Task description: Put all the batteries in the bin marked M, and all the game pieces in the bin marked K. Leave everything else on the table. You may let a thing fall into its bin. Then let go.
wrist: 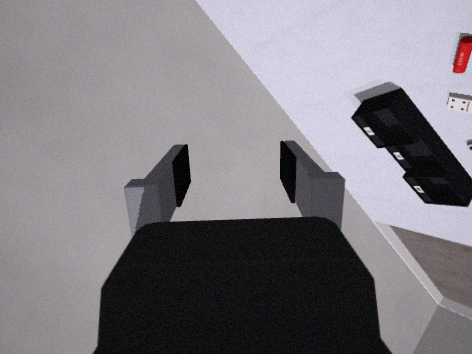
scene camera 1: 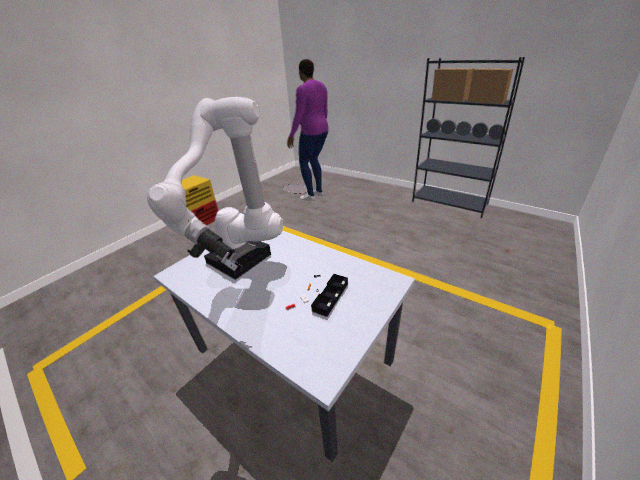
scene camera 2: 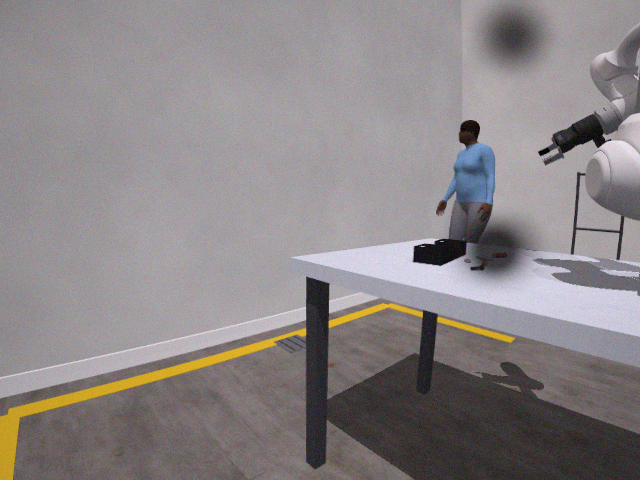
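Observation:
My gripper is open and empty, high above the table and away from the objects. A red cylinder, likely a battery, lies on the table. A white domino-like game piece lies between it and the row of black bins. An orange item, a small dark item and a tiny grey item lie near the bins. The bin labels are too small to read, and the bins' contents are unclear.
The white table carries a large black object near the arm's base. A shelf rack stands by the back wall. A person in purple and a person in blue stand beyond the table.

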